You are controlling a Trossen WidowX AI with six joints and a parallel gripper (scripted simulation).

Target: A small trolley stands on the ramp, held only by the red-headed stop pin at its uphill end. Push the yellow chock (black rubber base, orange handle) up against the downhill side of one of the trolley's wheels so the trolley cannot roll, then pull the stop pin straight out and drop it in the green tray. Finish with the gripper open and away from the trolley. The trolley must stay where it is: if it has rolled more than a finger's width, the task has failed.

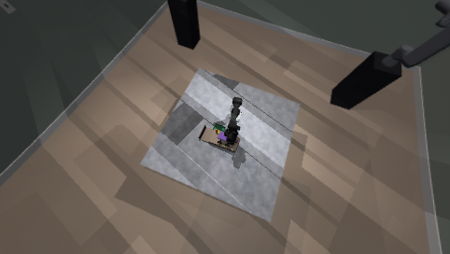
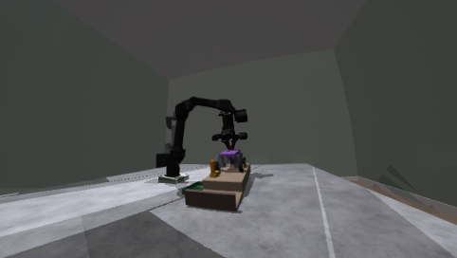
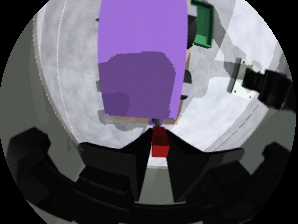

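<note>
Right now the green tray is 20 cm to the right of my gripper tip, 16 cm below it and 10 cm behind it. From my gripper tip the other things lie so: wooden ramp: 10 cm to the right, 10 cm below, 2 cm ahead; then red-headed stop pin: right at my gripper tip; then purple trolley: 9 cm to the right, 4 cm below, 2 cm ahead.
</note>
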